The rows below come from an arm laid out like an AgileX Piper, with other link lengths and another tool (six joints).
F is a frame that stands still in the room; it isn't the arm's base.
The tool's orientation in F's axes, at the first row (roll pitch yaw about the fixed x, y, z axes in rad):
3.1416 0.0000 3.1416
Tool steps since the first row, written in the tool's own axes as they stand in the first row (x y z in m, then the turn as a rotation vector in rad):
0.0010 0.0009 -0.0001 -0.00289 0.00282 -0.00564
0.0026 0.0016 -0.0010 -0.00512 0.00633 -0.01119
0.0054 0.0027 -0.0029 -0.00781 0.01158 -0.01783
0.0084 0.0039 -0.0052 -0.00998 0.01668 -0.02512
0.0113 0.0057 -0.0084 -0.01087 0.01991 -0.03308
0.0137 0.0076 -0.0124 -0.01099 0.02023 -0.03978
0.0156 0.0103 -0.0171 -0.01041 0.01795 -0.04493
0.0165 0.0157 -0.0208 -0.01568 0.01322 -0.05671
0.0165 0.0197 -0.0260 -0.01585 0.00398 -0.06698
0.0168 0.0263 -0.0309 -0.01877 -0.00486 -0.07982
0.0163 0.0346 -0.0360 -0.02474 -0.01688 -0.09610
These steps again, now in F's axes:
-0.0010 0.0009 0.0001 0.00289 0.00282 0.00564
-0.0026 0.0016 0.0010 0.00512 0.00633 0.01119
-0.0054 0.0027 0.0029 0.00781 0.01158 0.01783
-0.0084 0.0039 0.0052 0.00998 0.01668 0.02512
-0.0113 0.0057 0.0084 0.01087 0.01991 0.03308
-0.0137 0.0076 0.0124 0.01099 0.02023 0.03978
-0.0156 0.0103 0.0171 0.01041 0.01795 0.04493
-0.0165 0.0157 0.0208 0.01568 0.01322 0.05671
-0.0165 0.0197 0.0260 0.01585 0.00398 0.06698
-0.0168 0.0263 0.0309 0.01877 -0.00486 0.07982
-0.0163 0.0346 0.0360 0.02474 -0.01688 0.09610

